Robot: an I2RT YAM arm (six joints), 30 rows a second.
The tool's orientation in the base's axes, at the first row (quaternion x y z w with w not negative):
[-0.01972, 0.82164, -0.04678, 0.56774]
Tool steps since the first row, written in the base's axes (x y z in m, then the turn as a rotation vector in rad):
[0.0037, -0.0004, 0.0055, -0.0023, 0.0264, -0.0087]
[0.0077, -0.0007, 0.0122, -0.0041, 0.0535, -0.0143]
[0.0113, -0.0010, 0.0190, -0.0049, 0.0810, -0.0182]
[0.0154, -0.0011, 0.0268, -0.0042, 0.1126, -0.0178]
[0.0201, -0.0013, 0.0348, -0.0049, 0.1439, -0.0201]
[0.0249, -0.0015, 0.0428, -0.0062, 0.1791, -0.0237]
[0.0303, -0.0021, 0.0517, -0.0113, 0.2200, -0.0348]
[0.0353, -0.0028, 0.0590, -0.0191, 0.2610, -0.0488]
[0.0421, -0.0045, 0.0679, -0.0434, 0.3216, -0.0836]
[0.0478, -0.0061, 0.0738, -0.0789, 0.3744, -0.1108]
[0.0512, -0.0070, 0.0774, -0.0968, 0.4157, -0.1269]
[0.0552, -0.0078, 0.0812, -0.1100, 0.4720, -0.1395]
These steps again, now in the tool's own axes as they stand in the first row. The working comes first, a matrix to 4 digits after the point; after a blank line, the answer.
The tool's axes in the first row as the columns of a matrix, in the base's axes (used below as rounded here):
[-0.3546, 0.0207, 0.9348]
[-0.0855, 0.9948, -0.0545]
[-0.9311, -0.0993, -0.3510]

[-0.0064, -0.0009, 0.0016, 0.0067, 0.0271, -0.0005]
[-0.0140, -0.0017, 0.0030, 0.0102, 0.0546, -0.0017]
[-0.0216, -0.0026, 0.0039, 0.0118, 0.0823, -0.0026]
[-0.0303, -0.0034, 0.0050, 0.0084, 0.1137, -0.0038]
[-0.0394, -0.0043, 0.0066, 0.0081, 0.1450, -0.0054]
[-0.0486, -0.0052, 0.0083, 0.0090, 0.1804, -0.0072]
[-0.0587, -0.0066, 0.0103, 0.0176, 0.2221, -0.0103]
[-0.0672, -0.0079, 0.0124, 0.0299, 0.2641, -0.0150]
[-0.0778, -0.0103, 0.0158, 0.0657, 0.3273, -0.0288]
[-0.0851, -0.0124, 0.0191, 0.0991, 0.3818, -0.0553]
[-0.0896, -0.0136, 0.0211, 0.1169, 0.4241, -0.0686]
[-0.0945, -0.0147, 0.0235, 0.1285, 0.4811, -0.0796]

